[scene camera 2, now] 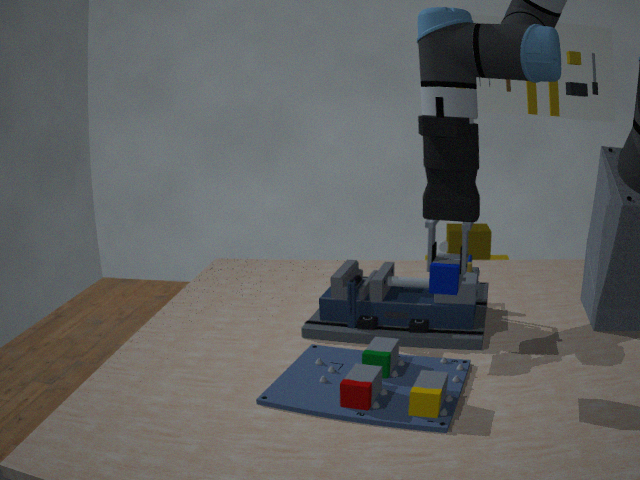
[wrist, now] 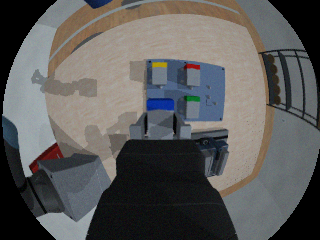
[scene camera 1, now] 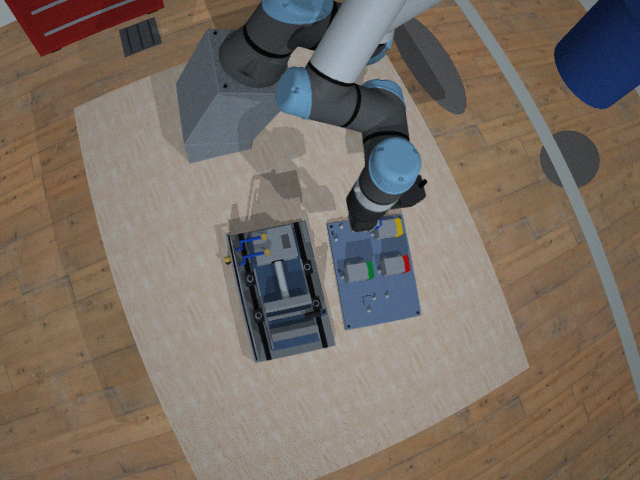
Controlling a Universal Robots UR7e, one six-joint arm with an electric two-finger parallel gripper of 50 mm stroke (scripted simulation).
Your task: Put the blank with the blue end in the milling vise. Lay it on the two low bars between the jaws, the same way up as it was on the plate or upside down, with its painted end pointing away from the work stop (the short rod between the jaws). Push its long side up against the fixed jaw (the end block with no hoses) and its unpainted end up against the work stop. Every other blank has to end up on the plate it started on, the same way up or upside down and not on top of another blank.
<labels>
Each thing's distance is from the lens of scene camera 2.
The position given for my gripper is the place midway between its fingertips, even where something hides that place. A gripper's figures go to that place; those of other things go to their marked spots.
my gripper (scene camera 2: 447, 270): 72 cm
green-end blank (scene camera 2: 382, 351): 76 cm
yellow-end blank (scene camera 2: 427, 395): 66 cm
The marked spots on the green-end blank and the yellow-end blank are 14 cm apart.
</labels>
